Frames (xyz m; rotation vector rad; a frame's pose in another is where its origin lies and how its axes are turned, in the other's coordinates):
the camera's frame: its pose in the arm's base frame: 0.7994 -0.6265 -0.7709 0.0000 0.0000 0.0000
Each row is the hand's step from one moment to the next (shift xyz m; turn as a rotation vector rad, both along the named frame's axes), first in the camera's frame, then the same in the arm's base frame.
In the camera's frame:
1: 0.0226 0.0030 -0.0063 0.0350 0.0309 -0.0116
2: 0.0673 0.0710 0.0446 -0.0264 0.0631 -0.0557
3: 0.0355 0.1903 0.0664 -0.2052 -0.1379 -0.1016
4: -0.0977 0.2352 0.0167 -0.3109 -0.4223 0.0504
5: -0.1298 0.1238 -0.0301 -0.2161 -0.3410 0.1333
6: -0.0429 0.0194 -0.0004 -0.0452 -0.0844 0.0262
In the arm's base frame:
1: 0.0226 0.0030 -0.0063 0.0350 0.0309 -0.0116
2: 0.0673 0.0710 0.0446 -0.0264 0.0631 -0.0557
3: 0.0355 0.1903 0.0664 -0.2052 -0.1379 -0.1016
4: -0.0977 0.2352 0.0167 -0.3109 -0.4223 0.0504
5: -0.1298 0.1238 -0.0301 -0.2161 -0.3410 0.1333
6: -0.0429 0.0194 -0.0004 -0.0452 -0.0844 0.0262

